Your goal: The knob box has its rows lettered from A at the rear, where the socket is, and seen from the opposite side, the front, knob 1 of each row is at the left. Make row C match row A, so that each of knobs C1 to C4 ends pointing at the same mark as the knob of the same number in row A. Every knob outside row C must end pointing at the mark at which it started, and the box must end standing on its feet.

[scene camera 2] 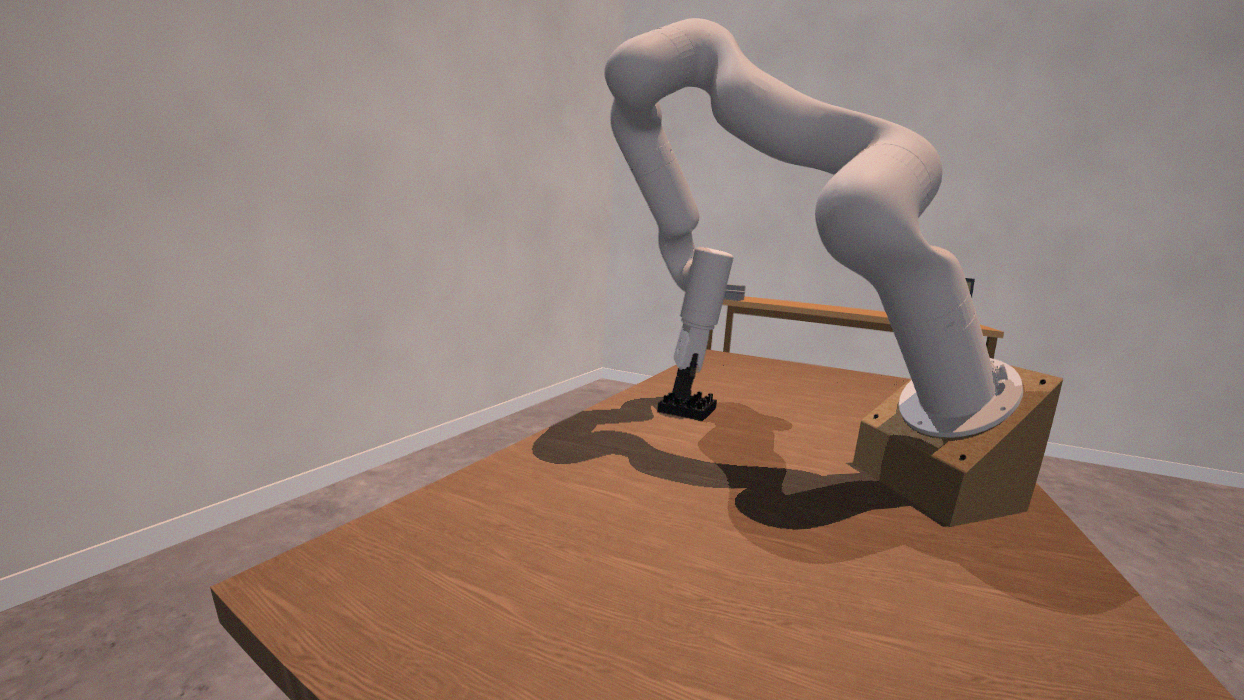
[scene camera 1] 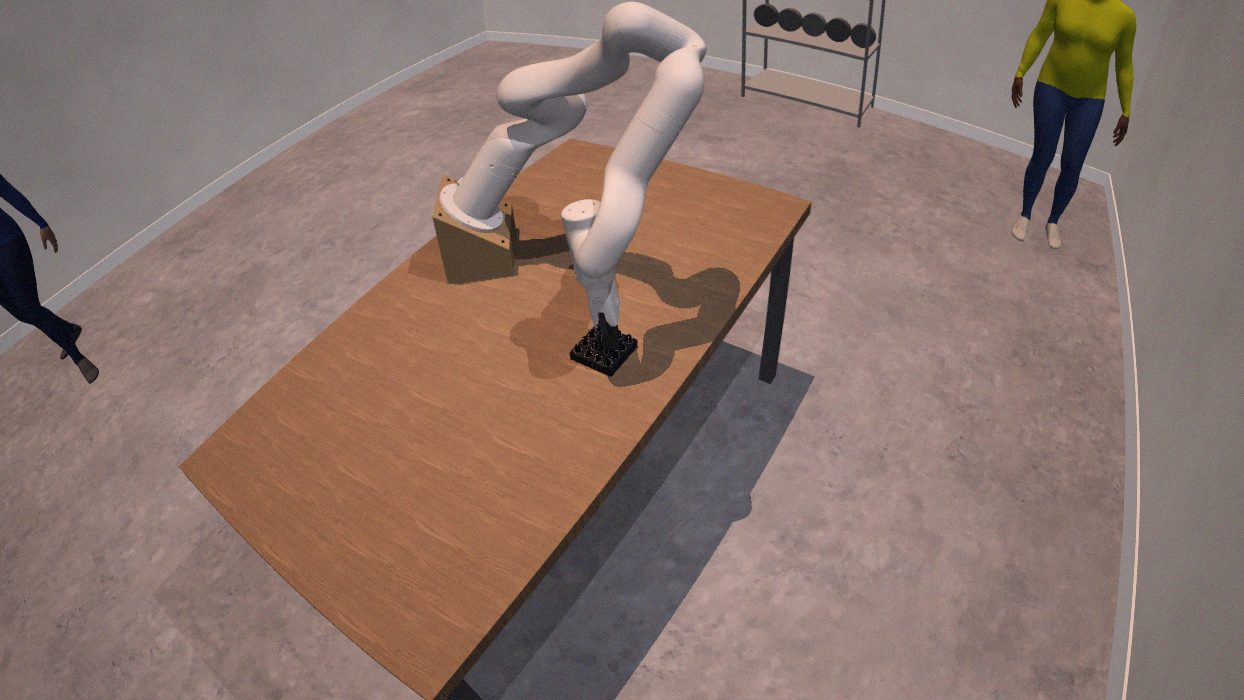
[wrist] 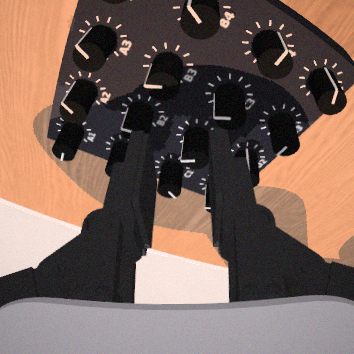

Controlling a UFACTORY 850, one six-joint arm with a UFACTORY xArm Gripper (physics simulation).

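The black knob box (scene camera 1: 593, 366) (scene camera 2: 687, 412) (wrist: 131, 70) stands flat on the table. In the wrist view, A1 (wrist: 70, 140) points down the image; A2 (wrist: 81, 95) and A3 (wrist: 100, 41) point down-left. C1 (wrist: 170, 179) points down-right, C2 (wrist: 197, 142) and C3 (wrist: 231, 100) have marker lines at their lower left, and C4 (wrist: 270, 47) has its line at the right. A4 is cut off. My gripper (scene camera 1: 608, 337) (scene camera 2: 683, 393) (wrist: 180, 154) is partly open over the box, holding nothing. Its right finger is close beside C2; contact is unclear. The fingers partly hide B1 and D1.
The wooden table (scene camera 1: 374, 452) (scene camera 2: 608, 565) carries the arm's base block (scene camera 1: 474, 252) (scene camera 2: 991, 470). Neighbouring knobs B2 (wrist: 138, 114), B3 (wrist: 166, 70), D2 (wrist: 251, 162) and D3 (wrist: 283, 131) stand close around the fingers. Two people stand on the floor away from the table.
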